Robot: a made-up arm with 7 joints.
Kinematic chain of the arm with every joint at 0, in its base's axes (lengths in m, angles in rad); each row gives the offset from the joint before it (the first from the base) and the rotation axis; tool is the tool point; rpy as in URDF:
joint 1: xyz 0 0 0.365 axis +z
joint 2: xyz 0 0 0 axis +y
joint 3: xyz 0 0 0.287 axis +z
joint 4: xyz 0.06 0 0 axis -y
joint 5: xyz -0.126 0 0.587 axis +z
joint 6: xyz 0 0 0 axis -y
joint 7: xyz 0.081 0 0 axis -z
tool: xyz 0 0 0 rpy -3.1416 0 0
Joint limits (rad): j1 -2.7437..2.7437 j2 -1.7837..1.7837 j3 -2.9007..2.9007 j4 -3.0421..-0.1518 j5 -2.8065..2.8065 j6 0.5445..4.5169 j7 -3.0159..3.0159
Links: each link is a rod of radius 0.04 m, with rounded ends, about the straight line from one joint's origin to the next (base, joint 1, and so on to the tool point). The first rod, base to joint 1, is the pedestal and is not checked.
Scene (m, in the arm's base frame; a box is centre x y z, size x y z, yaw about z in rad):
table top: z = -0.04
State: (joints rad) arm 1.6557 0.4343 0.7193 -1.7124 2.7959 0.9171 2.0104
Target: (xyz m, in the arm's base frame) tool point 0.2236 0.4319 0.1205
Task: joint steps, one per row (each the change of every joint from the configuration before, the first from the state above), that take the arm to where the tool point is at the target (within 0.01 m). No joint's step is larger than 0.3 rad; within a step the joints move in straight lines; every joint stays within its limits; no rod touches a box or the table.
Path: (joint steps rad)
1: -0.1634 -0.0994 -0.1660 -0.2472 0.0027 -0.0069 0.0000
2: -0.1634 -0.0995 -0.1659 -0.2472 0.0026 -0.0070 0.0000
3: -0.1634 -0.0994 -0.1660 -0.2472 0.0026 -0.0069 0.0000
4: -0.1634 -0.0994 -0.1660 -0.2471 0.0027 -0.0069 0.0000

